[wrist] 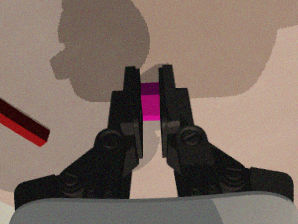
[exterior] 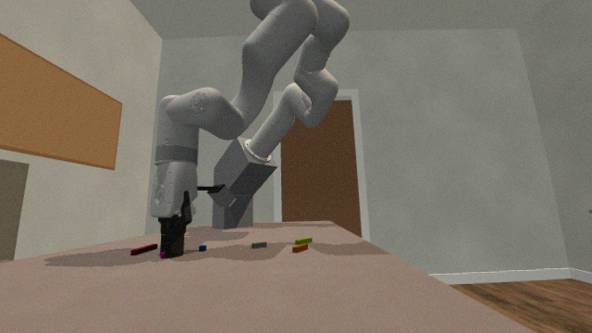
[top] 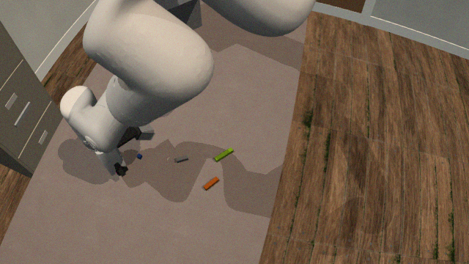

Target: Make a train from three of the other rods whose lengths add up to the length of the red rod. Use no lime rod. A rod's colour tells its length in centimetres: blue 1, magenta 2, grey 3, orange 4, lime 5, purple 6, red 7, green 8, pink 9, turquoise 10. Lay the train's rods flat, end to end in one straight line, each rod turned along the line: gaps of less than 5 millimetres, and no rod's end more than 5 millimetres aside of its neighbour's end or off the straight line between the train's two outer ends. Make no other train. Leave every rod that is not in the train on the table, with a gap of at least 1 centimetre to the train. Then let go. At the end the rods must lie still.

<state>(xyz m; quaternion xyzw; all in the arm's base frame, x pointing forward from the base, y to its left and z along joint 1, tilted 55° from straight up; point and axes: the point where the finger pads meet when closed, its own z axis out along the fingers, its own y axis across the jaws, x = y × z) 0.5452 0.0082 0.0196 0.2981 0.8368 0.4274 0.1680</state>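
The magenta rod lies 2 cm below my hand and 1 cm ahead of it. From my hand the other things lie so: grey rod 13 cm to the left, 10 cm behind, 2 cm below; then orange rod 23 cm to the left, 8 cm behind, 2 cm below; then red rod 9 cm to the right, 3 cm behind, 2 cm below.
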